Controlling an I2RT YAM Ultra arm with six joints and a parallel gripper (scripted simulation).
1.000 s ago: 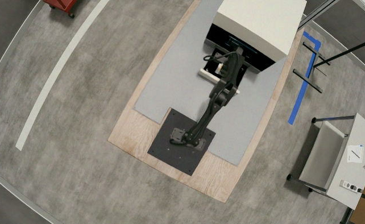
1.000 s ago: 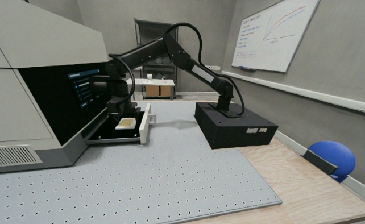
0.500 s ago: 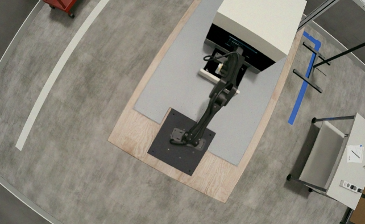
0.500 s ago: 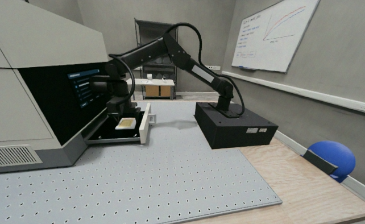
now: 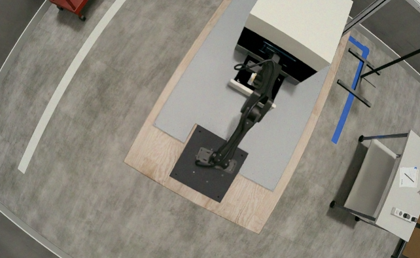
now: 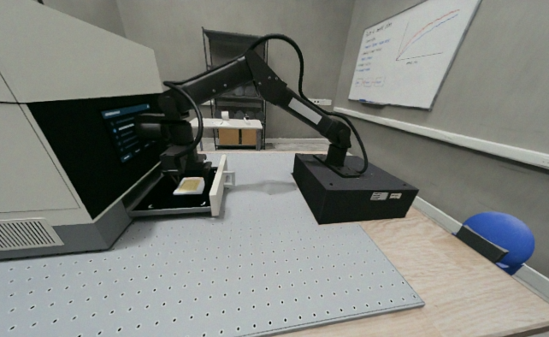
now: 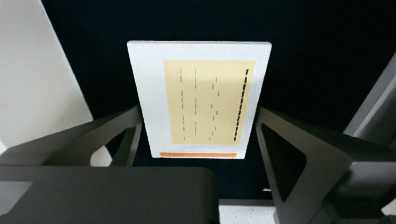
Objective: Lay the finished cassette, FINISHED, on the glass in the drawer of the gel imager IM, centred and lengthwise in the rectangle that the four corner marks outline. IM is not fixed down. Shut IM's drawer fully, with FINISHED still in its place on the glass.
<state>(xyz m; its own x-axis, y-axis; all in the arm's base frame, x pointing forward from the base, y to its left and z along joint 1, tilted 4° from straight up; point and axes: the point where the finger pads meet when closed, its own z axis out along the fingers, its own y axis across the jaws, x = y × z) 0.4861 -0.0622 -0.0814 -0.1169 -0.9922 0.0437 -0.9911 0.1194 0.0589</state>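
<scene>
Right now my hand is 10 mm above the finished cassette. The rest, counted from my hand: drawer (20 mm ahead, 10 mm above).
</scene>
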